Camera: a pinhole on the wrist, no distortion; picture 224 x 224 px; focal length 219.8 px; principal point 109.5 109.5 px. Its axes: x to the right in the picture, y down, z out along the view. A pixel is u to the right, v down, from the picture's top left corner.
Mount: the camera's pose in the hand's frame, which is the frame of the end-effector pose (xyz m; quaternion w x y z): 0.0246 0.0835 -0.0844 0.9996 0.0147 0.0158 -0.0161
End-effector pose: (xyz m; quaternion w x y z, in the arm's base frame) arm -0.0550 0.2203 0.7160 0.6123 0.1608 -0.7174 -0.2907
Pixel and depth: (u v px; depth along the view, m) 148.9 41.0 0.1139
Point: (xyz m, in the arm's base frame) -0.0858 0.2329 0.7780
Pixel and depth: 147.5 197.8 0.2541
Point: -0.2149 0.3487 0.8731
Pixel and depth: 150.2 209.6 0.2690
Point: -0.2287 0.3634 0.8895
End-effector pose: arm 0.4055 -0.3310 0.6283 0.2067 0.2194 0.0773 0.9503
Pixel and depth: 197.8 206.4 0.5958
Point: 0.2818 -0.4674 1.2719
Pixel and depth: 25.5 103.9 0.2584
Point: 0.5131 -0.4146 0.7776
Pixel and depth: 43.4 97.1 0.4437
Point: 0.6288 -0.3961 0.9264
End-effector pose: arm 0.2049 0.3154 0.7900 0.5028 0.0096 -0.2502 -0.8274
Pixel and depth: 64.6 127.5 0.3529
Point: 0.2360 0.4164 1.0630
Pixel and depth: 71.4 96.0 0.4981
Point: 0.1509 0.5076 1.1592
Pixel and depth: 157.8 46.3 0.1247
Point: 0.2033 0.2692 0.8546
